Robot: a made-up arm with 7 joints. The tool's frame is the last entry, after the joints.
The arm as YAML. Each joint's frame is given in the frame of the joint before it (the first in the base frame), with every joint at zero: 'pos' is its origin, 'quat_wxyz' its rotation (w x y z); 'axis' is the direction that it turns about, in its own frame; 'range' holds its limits. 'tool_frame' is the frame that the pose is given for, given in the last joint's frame.
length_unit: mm
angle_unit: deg
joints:
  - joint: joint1
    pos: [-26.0, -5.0, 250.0]
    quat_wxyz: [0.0, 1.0, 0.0, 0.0]
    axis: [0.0, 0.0, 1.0]
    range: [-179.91, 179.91]
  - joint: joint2
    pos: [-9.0, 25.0, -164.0]
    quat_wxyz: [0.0, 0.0, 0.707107, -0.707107]
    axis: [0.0, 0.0, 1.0]
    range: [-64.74, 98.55]
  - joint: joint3
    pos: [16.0, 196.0, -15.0]
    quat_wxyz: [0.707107, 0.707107, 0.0, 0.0]
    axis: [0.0, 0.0, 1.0]
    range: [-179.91, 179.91]
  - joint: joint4
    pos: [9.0, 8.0, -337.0]
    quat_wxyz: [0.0, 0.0, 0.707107, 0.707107]
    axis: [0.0, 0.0, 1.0]
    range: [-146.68, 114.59]
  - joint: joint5
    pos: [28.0, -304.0, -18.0]
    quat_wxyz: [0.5, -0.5, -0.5, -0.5]
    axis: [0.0, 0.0, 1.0]
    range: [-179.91, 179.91]
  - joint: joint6
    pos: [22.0, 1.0, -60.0]
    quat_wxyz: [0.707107, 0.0, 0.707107, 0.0]
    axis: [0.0, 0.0, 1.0]
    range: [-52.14, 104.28]
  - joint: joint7
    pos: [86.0, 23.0, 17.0]
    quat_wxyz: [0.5, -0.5, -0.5, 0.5]
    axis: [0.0, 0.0, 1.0]
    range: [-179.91, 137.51]
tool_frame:
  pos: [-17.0, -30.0, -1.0]
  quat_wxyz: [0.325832, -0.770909, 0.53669, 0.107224]
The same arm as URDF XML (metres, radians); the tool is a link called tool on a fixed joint. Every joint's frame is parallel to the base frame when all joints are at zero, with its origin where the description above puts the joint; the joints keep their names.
<robot name="arm">
<link name="base"/>
<link name="link1"/>
<link name="link2"/>
<link name="link3"/>
<link name="link4"/>
<link name="link5"/>
<link name="link6"/>
<link name="link7"/>
<link name="tool"/>
<joint name="joint1" type="revolute"><parent link="base"/><child link="link1"/><origin xyz="-0.0260 -0.0050 0.2500" rpy="0.0000 0.0000 0.0000"/><axis xyz="0 0 -1"/><limit lower="-3.1400" upper="3.1400"/></joint>
<joint name="joint2" type="revolute"><parent link="link1"/><child link="link2"/><origin xyz="-0.0090 -0.0250 0.1640" rpy="0.0000 0.0000 0.0000"/><axis xyz="0 1 0"/><limit lower="-1.1299" upper="1.7200"/></joint>
<joint name="joint3" type="revolute"><parent link="link2"/><child link="link3"/><origin xyz="-0.0160 -0.0150 0.1960" rpy="0.0000 0.0000 0.0000"/><axis xyz="0 0 -1"/><limit lower="-3.1400" upper="3.1400"/></joint>
<joint name="joint4" type="revolute"><parent link="link3"/><child link="link4"/><origin xyz="-0.0090 0.0080 0.3370" rpy="0.0000 0.0000 0.0000"/><axis xyz="0 1 0"/><limit lower="-2.5600" upper="2.0000"/></joint>
<joint name="joint5" type="revolute"><parent link="link4"/><child link="link5"/><origin xyz="0.0280 -0.0180 0.3040" rpy="0.0000 0.0000 0.0000"/><axis xyz="0 0 -1"/><limit lower="-3.1400" upper="3.1400"/></joint>
<joint name="joint6" type="revolute"><parent link="link5"/><child link="link6"/><origin xyz="0.0010 0.0220 0.0600" rpy="0.0000 0.0000 0.0000"/><axis xyz="0 1 0"/><limit lower="-0.9100" upper="1.8200"/></joint>
<joint name="joint7" type="revolute"><parent link="link6"/><child link="link7"/><origin xyz="0.0230 0.0170 0.0860" rpy="0.0000 0.0000 0.0000"/><axis xyz="0 0 -1"/><limit lower="-3.1400" upper="2.4000"/></joint>
<joint name="tool_joint" type="fixed"><parent link="link7"/><child link="tool"/><origin xyz="-0.0170 0.0300 0.0010" rpy="0.4688 -0.5411 1.0841"/></joint>
</robot>

